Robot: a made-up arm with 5 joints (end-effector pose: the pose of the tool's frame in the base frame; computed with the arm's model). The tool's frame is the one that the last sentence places. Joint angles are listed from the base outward.
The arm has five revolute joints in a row. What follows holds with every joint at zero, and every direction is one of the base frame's. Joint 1 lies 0.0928 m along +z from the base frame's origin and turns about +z. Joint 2 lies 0.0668 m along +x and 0.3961 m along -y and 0.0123 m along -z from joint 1 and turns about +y. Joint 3 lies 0.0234 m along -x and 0.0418 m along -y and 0.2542 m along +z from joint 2 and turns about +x. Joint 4 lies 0.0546 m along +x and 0.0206 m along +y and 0.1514 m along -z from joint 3 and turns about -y. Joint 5 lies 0.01 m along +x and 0.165 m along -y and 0.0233 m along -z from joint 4 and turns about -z. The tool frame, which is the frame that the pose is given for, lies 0.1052 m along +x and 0.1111 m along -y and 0.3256 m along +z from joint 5; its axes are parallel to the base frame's.
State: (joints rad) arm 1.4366 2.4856 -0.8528 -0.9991 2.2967
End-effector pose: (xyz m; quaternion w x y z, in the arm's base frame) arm 0.4564 0.1186 -0.4060 0.0246 0.7693 0.5528 -0.3192
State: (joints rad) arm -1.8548 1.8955 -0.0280 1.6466 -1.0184
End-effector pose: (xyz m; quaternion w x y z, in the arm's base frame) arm -0.6377 -0.2166 0.2707 0.9122 0.1234 0.0138 -0.3904
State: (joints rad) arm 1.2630 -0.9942 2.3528 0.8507 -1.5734
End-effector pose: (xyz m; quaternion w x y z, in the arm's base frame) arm 0.4533 -0.2539 0.0532 0.0301 -0.8624 0.4449 -0.2394
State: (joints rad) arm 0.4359 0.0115 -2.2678 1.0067 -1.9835
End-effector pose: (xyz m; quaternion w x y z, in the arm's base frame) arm 0.0548 -0.3967 0.2952 0.2818 0.7070 -0.4085 -0.5039
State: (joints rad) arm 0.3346 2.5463 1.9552 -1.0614 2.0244
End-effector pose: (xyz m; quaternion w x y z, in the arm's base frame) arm 0.0579 -0.4805 -0.0766 0.5050 0.2698 -0.7722 0.2756
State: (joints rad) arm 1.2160 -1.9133 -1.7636 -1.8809 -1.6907
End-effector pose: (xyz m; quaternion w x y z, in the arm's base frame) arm 0.6008 -0.6021 0.2336 0.8006 0.2381 -0.0682 0.5456
